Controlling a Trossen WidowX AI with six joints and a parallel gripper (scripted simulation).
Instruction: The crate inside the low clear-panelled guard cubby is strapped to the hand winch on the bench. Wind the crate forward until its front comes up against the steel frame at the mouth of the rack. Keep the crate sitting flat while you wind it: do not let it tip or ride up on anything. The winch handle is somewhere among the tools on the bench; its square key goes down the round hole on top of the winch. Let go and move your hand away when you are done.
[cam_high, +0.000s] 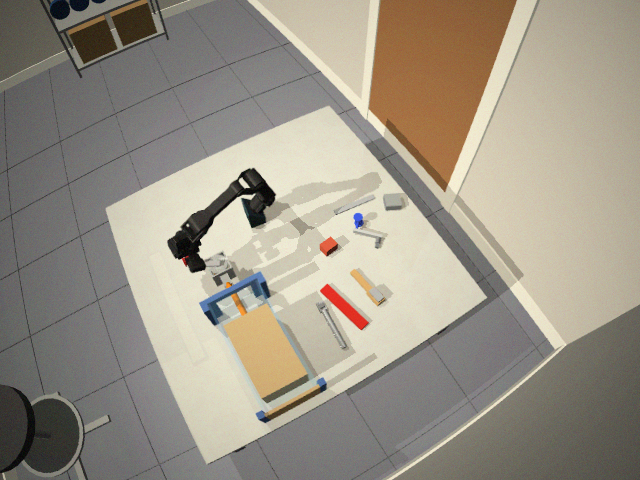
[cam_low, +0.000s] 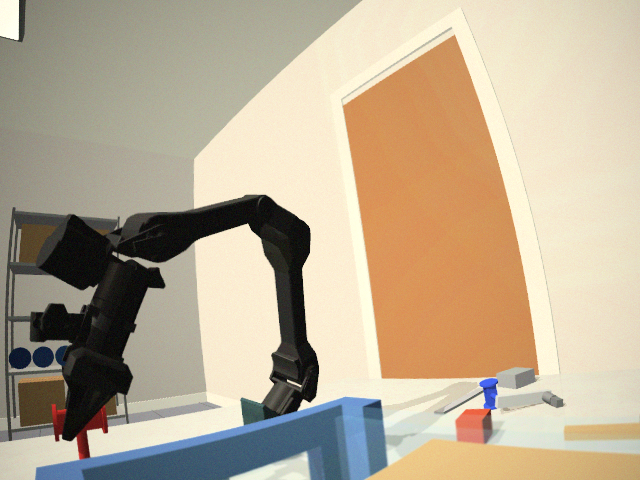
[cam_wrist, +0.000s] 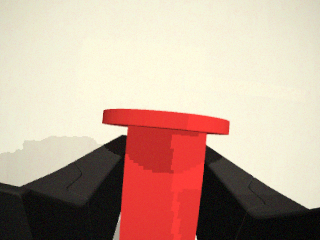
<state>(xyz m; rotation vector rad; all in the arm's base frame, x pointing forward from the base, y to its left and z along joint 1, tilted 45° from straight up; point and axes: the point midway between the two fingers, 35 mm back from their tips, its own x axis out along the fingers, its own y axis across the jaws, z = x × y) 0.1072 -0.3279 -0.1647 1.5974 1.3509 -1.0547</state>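
The winch is 3 cm ahead of my gripper tip, 10 cm to the left of it and 10 cm below it. Round my gripper tip: red bar: 45 cm ahead, 45 cm to the left, 12 cm below; wooden brush: 44 cm ahead, 57 cm to the left, 11 cm below; red grip: 2 cm to the left.
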